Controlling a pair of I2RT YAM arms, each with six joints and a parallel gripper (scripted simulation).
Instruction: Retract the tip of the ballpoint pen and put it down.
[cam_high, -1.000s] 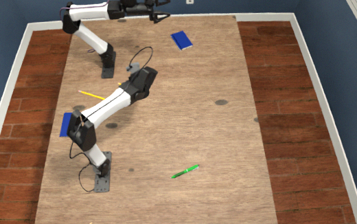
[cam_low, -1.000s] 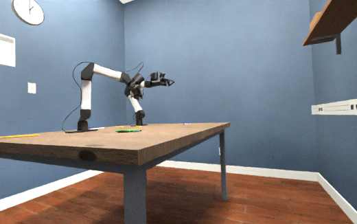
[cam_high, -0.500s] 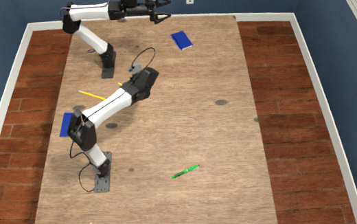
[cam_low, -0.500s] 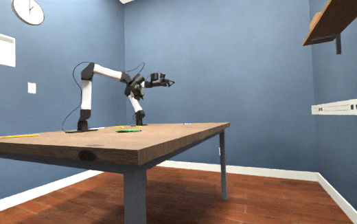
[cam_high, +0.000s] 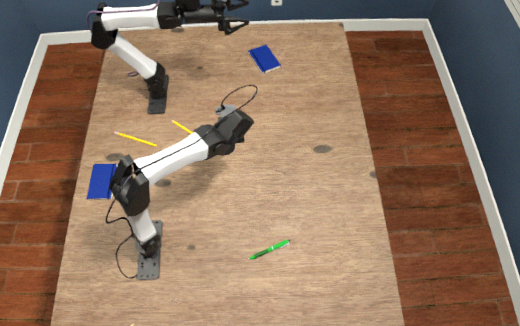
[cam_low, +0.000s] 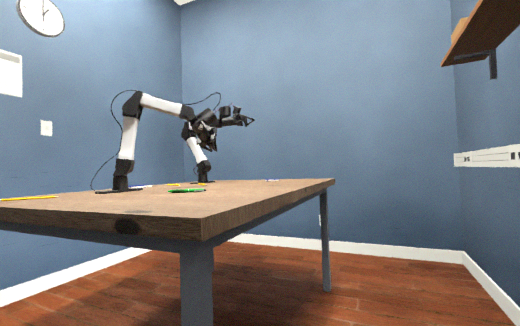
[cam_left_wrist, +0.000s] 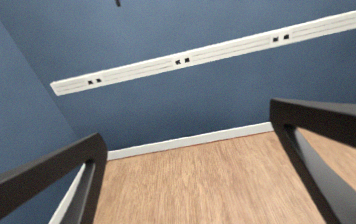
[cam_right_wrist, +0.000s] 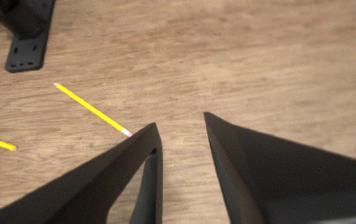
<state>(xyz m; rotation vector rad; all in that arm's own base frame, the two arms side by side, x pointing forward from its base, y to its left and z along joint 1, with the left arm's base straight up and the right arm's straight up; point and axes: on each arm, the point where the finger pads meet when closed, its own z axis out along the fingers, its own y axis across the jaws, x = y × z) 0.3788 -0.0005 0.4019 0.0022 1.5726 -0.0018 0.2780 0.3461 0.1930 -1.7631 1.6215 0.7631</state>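
Note:
My right hand is 370 mm to the left of the green ballpoint pen, 190 mm above it and 110 mm short of it.

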